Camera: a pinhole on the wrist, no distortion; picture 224 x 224 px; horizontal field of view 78.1 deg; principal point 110.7 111.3 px. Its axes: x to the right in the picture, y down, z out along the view. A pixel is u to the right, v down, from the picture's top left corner.
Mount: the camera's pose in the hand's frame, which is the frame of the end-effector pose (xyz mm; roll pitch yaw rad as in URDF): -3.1 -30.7 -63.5 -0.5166 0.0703 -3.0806
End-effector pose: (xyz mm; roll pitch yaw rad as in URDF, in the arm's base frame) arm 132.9 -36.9 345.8 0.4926 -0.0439 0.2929
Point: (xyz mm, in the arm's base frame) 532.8 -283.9 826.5
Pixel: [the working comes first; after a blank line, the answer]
In the camera's frame: -375.5 -235.6 574.8

21 55
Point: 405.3 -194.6 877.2
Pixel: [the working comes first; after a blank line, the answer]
In the camera's frame: -289.4 -354.9 503.1

31 14
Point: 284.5 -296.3 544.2
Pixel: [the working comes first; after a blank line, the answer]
In the camera's frame: -99.7 -60.5 388.3

75 90
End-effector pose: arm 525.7 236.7 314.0 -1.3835 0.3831 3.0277
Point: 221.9 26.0 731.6
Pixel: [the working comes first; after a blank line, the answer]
In the camera's frame: -107.3 166.7 540.9

83 154
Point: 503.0 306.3 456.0
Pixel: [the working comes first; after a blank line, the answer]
In the camera's frame: 27.3 91.8 82.9

outside the picture
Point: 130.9 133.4 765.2
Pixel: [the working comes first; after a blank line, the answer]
In the camera's frame: -178.6 288.9 510.3

62 189
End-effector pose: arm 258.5 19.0 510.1 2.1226 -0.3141 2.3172
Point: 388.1 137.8 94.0
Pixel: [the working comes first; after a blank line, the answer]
In the camera's frame: 109.1 -33.0 474.9

142 102
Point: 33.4 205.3 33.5
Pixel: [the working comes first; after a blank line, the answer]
In the camera's frame: -125.4 247.5 493.6

76 181
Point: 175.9 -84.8 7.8
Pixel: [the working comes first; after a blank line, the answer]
In the camera's frame: 183.2 267.5 396.2

175 205
